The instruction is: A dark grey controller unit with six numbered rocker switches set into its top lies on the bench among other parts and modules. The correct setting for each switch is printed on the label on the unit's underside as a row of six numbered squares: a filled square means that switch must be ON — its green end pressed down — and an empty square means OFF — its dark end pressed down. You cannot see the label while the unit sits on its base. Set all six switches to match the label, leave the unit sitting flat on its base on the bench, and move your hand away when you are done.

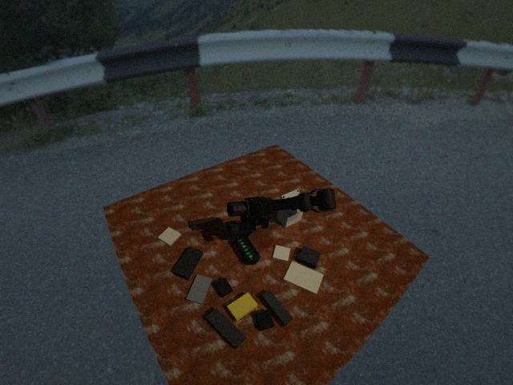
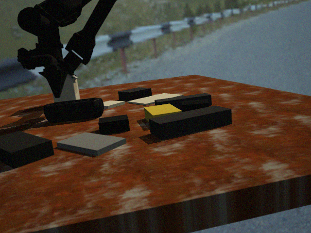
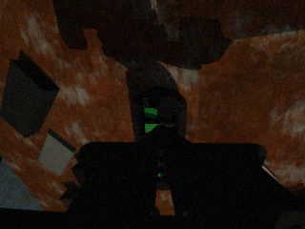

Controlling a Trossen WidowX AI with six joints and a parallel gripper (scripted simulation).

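Now: gripper tip 130 mm past the cream tile, 120 mm to the right of it and 60 mm above it. From my gripper tip the other things lie so: cream plate 150 mm behind, 280 mm to the left, 60 mm below; grey plate 270 mm ahead, 110 mm to the left, 60 mm below; yellow block 150 mm ahead, 270 mm to the left, 50 mm below.
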